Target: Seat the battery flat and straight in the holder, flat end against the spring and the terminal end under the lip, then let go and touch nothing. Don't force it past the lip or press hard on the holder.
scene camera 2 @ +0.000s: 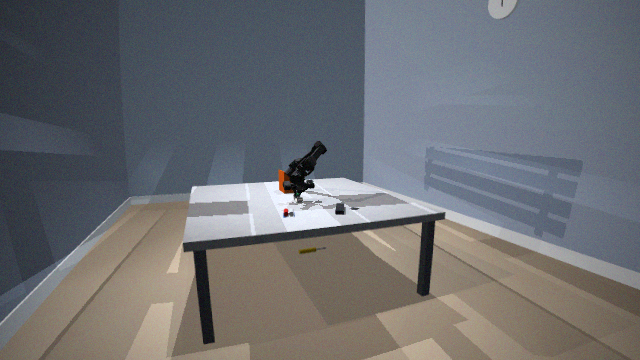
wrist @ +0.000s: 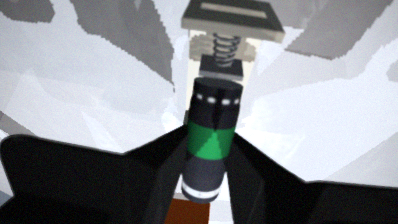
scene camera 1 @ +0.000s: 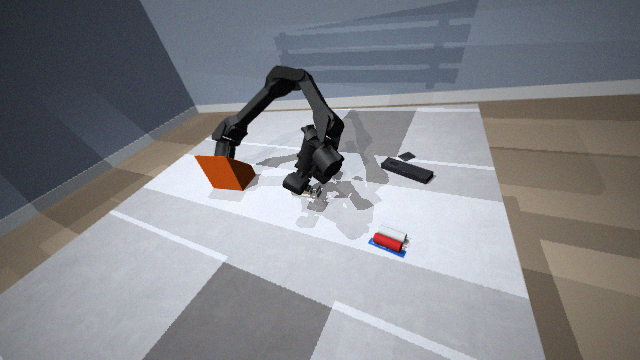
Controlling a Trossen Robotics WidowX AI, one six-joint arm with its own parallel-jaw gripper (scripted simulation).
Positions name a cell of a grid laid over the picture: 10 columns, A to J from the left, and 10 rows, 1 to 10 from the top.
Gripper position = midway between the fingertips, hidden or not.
Observation:
The gripper (scene camera 1: E6) holds a battery (wrist: F5).
The gripper shows as well in the wrist view (wrist: F7).

